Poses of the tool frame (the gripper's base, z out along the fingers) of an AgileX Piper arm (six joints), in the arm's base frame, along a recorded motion.
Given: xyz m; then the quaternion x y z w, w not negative.
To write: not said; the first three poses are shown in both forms.
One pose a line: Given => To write
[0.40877 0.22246 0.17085 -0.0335 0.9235 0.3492 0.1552] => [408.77 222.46 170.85 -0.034 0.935 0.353 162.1]
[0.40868 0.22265 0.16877 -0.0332 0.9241 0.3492 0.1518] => [408.68 222.65 168.77 -0.034 0.935 0.353 162.5]
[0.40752 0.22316 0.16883 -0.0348 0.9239 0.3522 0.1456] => [407.52 223.16 168.83 -0.035 0.934 0.356 163.3]
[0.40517 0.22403 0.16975 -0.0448 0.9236 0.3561 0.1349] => [405.17 224.03 169.75 -0.045 0.932 0.359 164.5]
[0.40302 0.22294 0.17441 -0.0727 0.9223 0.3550 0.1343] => [403.02 222.94 174.41 -0.073 0.931 0.358 164.6]
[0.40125 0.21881 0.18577 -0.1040 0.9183 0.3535 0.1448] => [401.25 218.81 185.77 -0.105 0.928 0.357 163.3]
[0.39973 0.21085 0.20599 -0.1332 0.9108 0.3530 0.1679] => [399.73 210.85 205.99 -0.135 0.924 0.358 160.7]
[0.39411 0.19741 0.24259 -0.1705 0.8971 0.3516 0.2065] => [394.11 197.41 242.59 -0.174 0.917 0.359 156.2]
